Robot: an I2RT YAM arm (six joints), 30 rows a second.
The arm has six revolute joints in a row. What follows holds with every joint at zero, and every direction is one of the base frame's. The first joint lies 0.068 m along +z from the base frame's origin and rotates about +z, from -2.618 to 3.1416 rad. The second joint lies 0.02 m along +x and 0.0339 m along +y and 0.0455 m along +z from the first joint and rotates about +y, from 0 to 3.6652 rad. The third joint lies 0.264 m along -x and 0.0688 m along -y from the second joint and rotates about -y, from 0 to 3.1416 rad. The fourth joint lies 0.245 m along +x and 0.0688 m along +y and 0.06 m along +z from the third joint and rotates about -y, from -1.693 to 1.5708 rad. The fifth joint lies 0.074 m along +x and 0.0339 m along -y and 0.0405 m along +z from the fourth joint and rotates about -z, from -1.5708 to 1.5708 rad. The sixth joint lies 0.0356 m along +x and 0.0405 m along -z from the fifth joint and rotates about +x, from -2.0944 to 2.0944 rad. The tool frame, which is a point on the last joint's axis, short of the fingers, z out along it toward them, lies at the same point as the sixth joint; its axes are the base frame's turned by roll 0, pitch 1.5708 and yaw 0 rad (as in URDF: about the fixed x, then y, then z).
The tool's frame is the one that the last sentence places.
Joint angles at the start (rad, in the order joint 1, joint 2, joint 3, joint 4, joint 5, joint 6):
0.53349 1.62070 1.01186 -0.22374 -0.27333 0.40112
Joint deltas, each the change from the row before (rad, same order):
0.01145 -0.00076 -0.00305 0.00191 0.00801 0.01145
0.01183 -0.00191 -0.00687 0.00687 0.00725 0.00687
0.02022 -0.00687 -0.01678 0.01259 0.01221 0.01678
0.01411 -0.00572 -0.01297 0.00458 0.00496 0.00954
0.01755 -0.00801 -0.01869 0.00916 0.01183 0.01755
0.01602 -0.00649 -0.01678 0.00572 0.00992 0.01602
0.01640 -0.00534 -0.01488 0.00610 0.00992 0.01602
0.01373 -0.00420 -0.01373 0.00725 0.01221 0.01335
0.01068 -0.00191 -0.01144 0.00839 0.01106 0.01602
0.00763 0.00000 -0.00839 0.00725 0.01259 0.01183
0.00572 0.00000 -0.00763 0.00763 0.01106 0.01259
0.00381 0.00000 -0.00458 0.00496 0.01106 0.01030
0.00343 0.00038 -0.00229 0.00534 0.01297 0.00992
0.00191 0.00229 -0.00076 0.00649 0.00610 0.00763
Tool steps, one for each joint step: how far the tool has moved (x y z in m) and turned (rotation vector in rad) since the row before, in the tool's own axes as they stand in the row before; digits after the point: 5 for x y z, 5 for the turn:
0.00209 0.00288 0.00108 0.00132 0.00229 0.00339
0.00269 0.00275 0.00116 -0.00049 0.00067 -0.00207
0.00568 0.00432 0.00139 -0.00084 0.00162 0.00167
0.00474 0.00276 0.00077 -0.00195 0.00656 0.00008
0.00616 0.00299 0.00093 0.00198 0.00404 0.00529
0.00594 0.00243 0.00097 0.00248 0.00670 0.00546
0.00556 0.00262 0.00107 0.00187 0.00575 0.00483
0.00481 0.00183 0.00105 0.00475 0.00229 0.00378
0.00382 0.00116 0.00121 0.00474 0.00034 0.00841
0.00274 0.00051 0.00122 0.00757 -0.00196 0.00642
0.00221 0.00019 0.00101 0.00659 -0.00314 0.00837
0.00128 0.00009 0.00061 0.00729 -0.00443 0.00743
0.00054 0.00035 0.00046 0.00782 -0.00764 0.00700
0.00008 0.00030 0.00076 0.00231 -0.00532 0.00576

